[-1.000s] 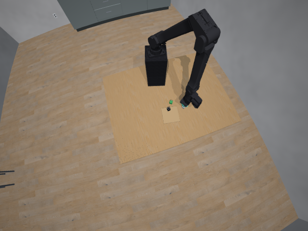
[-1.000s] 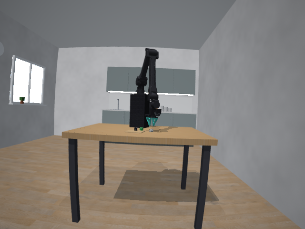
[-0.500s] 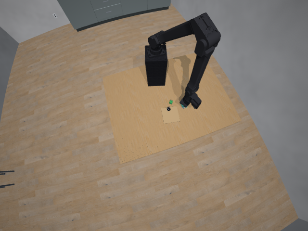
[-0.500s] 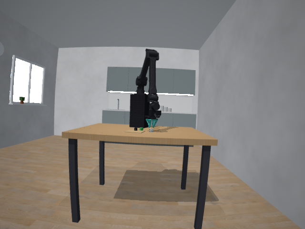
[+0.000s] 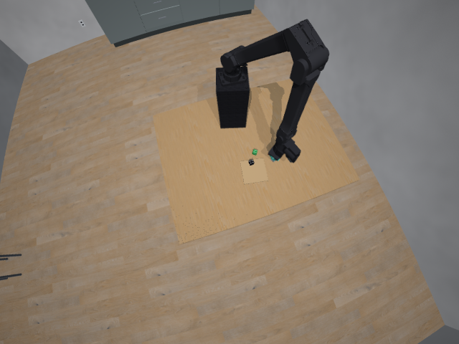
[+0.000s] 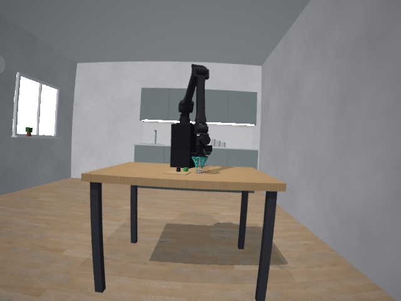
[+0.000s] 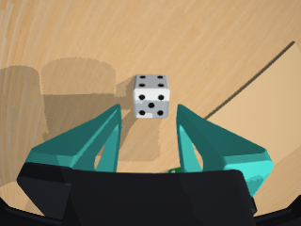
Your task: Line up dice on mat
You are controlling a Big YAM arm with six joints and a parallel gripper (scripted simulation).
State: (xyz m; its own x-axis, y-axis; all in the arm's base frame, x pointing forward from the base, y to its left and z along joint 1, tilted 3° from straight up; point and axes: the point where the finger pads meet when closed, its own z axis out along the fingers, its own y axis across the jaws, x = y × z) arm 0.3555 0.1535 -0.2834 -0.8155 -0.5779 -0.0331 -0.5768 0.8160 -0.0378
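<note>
Right now the white die is 3 cm below my hand. Also, from my hand: mat 13 cm to the right, 4 cm below, 4 cm ahead; then green die 10 cm to the right, 7 cm behind, 3 cm below; then black die 14 cm to the right, 3 cm below, 1 cm behind.
</note>
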